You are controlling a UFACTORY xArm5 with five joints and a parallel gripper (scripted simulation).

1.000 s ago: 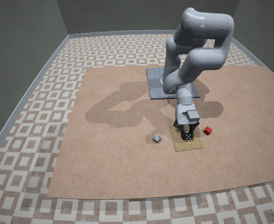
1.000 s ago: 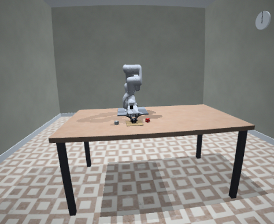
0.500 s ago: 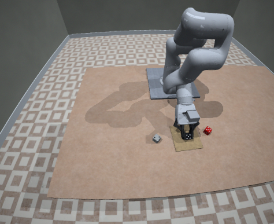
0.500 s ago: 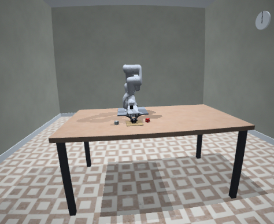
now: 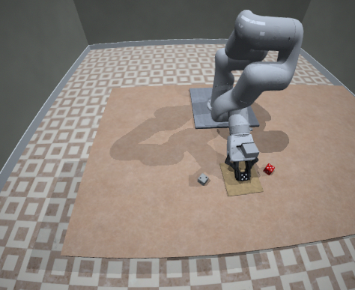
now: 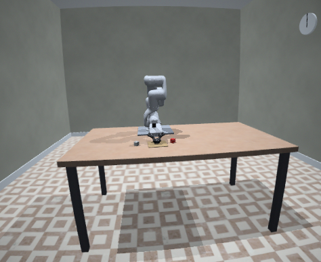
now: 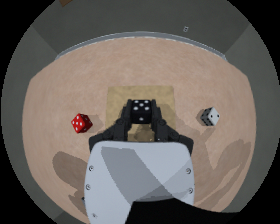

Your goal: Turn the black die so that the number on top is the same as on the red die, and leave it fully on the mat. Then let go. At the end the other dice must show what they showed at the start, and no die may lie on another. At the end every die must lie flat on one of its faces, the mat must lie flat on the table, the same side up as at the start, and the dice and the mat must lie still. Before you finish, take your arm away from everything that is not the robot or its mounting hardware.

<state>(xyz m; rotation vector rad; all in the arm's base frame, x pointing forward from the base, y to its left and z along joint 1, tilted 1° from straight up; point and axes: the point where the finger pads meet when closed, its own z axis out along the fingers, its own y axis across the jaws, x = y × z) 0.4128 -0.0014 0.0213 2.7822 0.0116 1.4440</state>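
The black die lies 1 cm below my hand. Also, from my hand: grey die 15 cm to the right, 2 cm below; then red die 2 cm behind, 12 cm to the left, 2 cm below; then tan mat 3 cm below.
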